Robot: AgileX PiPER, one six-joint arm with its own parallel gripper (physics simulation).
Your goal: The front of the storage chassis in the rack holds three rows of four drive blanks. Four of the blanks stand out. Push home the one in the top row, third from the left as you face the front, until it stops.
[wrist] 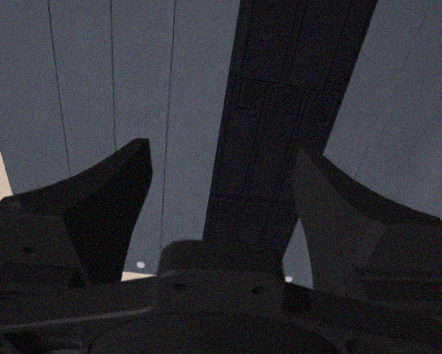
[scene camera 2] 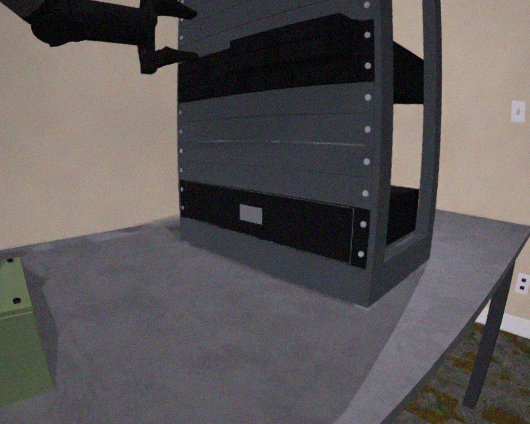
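Note:
The storage chassis is a black band across the upper part of the grey rack. In the scene view, part of its front near the top right stands out as a raised block. In the wrist view the chassis runs steeply from the top down between the fingers, with faint outlines of drive blanks; which blanks stand out there is too dark to tell. My gripper is open and empty, in front of the rack's left side in the scene view. Its right finger overlaps the chassis's right edge in the wrist view.
Grey filler panels lie above and below the chassis. A lower black unit with a light label sits near the rack's base. The rack stands on a grey table. A green box stands at the left edge.

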